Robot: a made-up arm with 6 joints. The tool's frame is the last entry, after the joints.
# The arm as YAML. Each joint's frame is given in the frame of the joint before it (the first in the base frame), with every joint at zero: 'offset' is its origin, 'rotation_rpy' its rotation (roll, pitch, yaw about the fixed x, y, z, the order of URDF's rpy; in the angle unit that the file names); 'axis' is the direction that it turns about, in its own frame. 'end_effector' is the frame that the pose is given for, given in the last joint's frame.
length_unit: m
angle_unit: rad
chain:
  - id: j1
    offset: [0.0, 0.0, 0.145]
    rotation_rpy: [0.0, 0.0, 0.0]
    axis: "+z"
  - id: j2
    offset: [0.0, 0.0, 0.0]
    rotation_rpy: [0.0, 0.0, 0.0]
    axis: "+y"
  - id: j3
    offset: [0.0, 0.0, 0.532]
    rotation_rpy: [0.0, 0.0, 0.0]
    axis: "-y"
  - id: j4
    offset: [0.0, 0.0, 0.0]
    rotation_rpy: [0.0, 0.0, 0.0]
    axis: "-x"
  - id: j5
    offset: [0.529, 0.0, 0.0]
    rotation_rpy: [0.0, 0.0, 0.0]
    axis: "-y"
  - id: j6
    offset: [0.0, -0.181, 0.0]
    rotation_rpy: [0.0, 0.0, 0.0]
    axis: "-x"
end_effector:
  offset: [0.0, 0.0, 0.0]
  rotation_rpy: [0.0, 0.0, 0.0]
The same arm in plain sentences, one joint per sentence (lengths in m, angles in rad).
The arm has six revolute joints in a row. What follows holds with every joint at zero, and every direction is one of the base frame's.
The first joint is mounted 0.145 m along +z from the base frame's origin and rotates about +z.
The second joint is mounted at the same point as the first joint and rotates about +y.
The third joint is mounted 0.532 m along +z from the second joint and rotates about -y.
The fourth joint is mounted at the same point as the third joint and rotates about -x.
The fifth joint is mounted 0.529 m along +x from the fourth joint and rotates about -y.
The sixth joint is mounted 0.181 m along -y from the fifth joint and rotates about -x.
The tool frame, which is the frame that the pose is given for, is mounted at the same point as the sixth joint; its axes are parallel to the base frame's.

